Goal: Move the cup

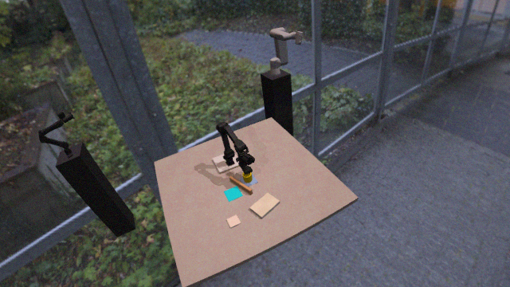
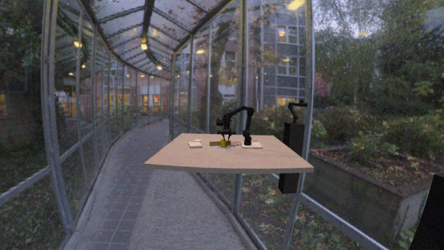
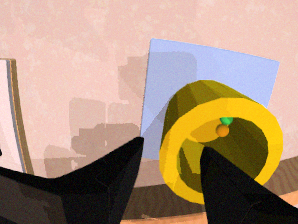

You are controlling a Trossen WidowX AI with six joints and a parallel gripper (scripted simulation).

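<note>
Right now the yellow cup is 3 cm below my gripper tip and 2 cm ahead of it. The rest, counted from my gripper tip: cyan pad (16 cm to the right, 8 cm ahead, 7 cm below); then wooden bar (8 cm to the right, 6 cm ahead, 5 cm below); then grey-blue pad (7 cm below, 3 cm ahead).
</note>
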